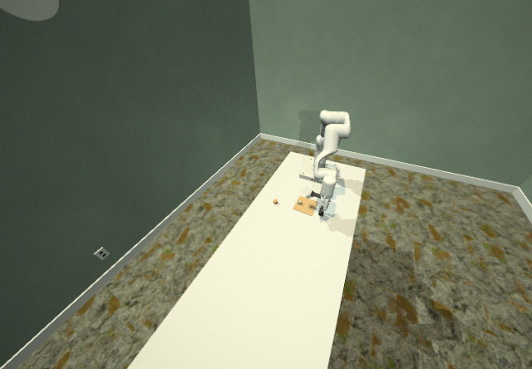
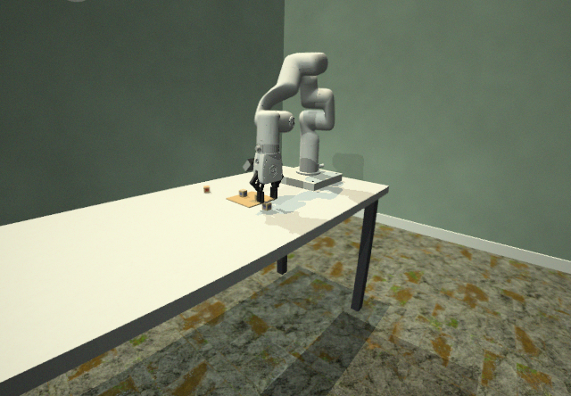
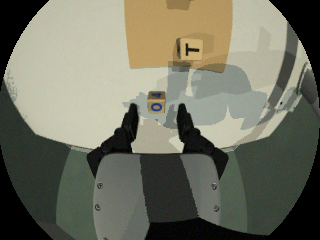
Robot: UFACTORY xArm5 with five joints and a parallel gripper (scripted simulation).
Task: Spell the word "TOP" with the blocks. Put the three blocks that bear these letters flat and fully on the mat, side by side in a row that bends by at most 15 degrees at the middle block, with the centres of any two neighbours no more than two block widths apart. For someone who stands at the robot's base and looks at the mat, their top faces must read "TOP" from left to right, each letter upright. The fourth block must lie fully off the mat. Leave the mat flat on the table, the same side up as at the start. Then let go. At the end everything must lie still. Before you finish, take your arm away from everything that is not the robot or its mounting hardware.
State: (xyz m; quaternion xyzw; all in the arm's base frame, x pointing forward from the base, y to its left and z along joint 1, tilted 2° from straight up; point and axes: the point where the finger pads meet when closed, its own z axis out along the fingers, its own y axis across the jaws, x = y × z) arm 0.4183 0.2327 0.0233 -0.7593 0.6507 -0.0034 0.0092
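Now: hand 1 cm past the tan mat, 13 cm to the left of it and 5 cm above it.
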